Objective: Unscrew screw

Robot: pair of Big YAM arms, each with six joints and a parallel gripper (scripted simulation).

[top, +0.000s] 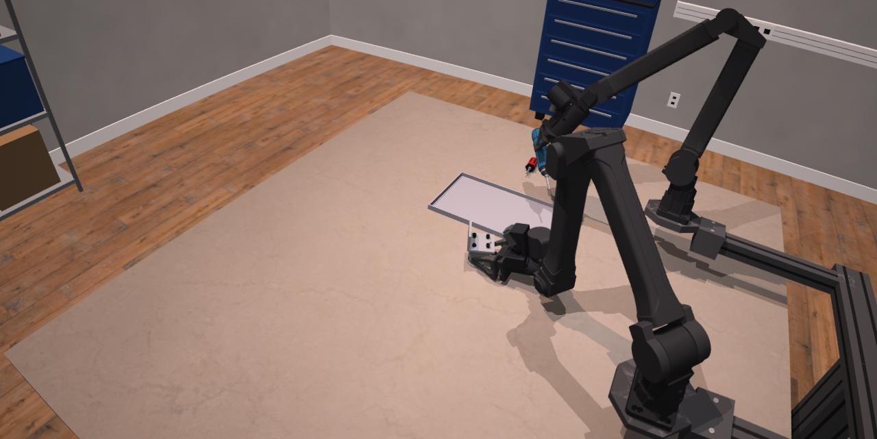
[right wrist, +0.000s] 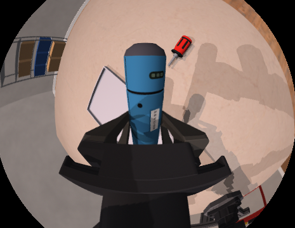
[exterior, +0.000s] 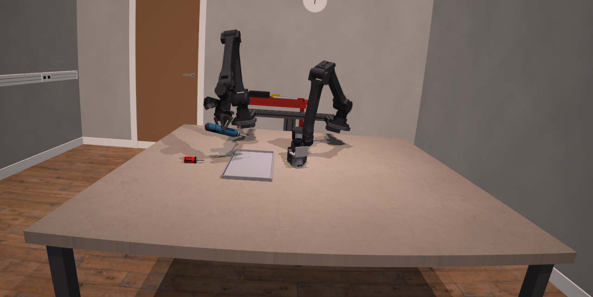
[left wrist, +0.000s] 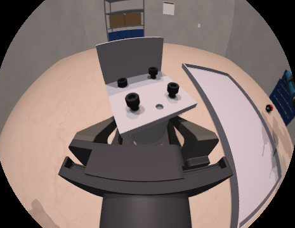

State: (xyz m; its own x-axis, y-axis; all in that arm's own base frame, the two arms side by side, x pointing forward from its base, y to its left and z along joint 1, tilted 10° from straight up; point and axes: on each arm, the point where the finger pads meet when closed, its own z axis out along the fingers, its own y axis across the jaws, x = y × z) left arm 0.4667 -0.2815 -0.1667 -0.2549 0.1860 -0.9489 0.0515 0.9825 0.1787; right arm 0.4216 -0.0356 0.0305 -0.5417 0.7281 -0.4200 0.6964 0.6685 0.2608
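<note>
My left gripper is now 1 cm below the joint module. From my left hand the other things lie so: flat grey tray 23 cm to the right, 2 cm below; then red-handled screwdriver 51 cm to the right, 1 cm below; then grey l-shaped bracket 5 cm above.
</note>
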